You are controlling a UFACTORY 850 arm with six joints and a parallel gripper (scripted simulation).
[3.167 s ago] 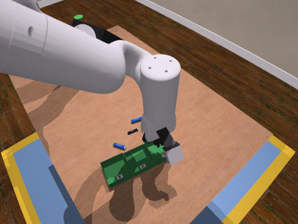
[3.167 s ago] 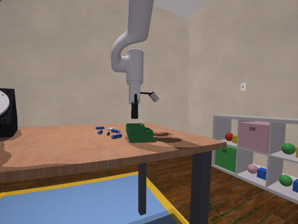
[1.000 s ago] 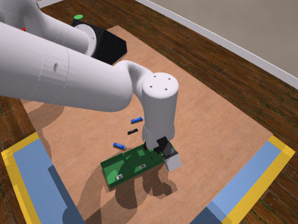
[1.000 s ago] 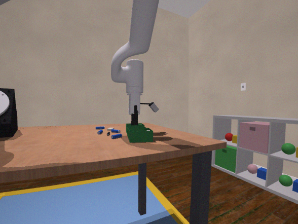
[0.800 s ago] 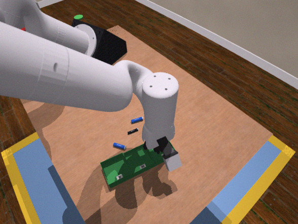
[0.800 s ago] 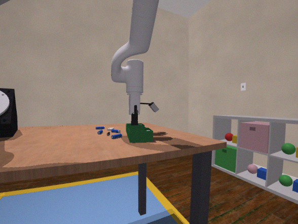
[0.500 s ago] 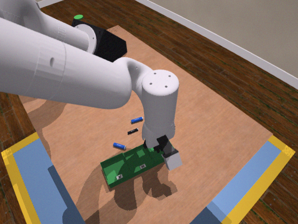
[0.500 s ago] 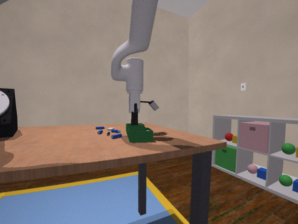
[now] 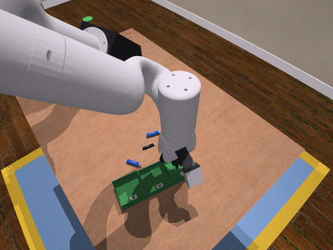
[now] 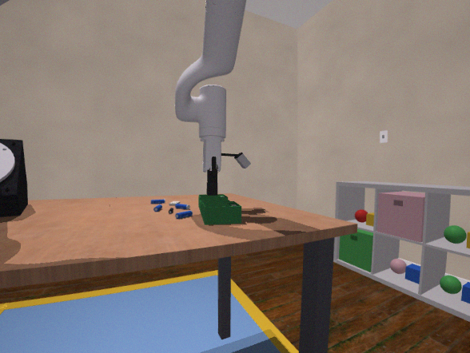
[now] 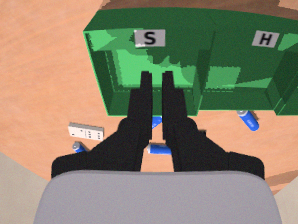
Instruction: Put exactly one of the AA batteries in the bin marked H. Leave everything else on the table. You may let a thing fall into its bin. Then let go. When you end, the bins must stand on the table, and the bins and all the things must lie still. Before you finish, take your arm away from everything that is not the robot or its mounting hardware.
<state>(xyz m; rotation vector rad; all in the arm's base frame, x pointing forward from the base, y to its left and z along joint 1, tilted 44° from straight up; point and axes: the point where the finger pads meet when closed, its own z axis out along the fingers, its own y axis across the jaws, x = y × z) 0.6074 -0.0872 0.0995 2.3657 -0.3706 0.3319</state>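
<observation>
My gripper is now 120 mm past the blue battery, 80 mm to the left of it and 60 mm above it. Also, from my hand: green three-compartment bin 80 mm to the right, 40 mm below, 30 mm behind; then white domino 140 mm to the left, 80 mm behind, 60 mm below; then thin black battery 130 mm behind, 60 mm below.
</observation>
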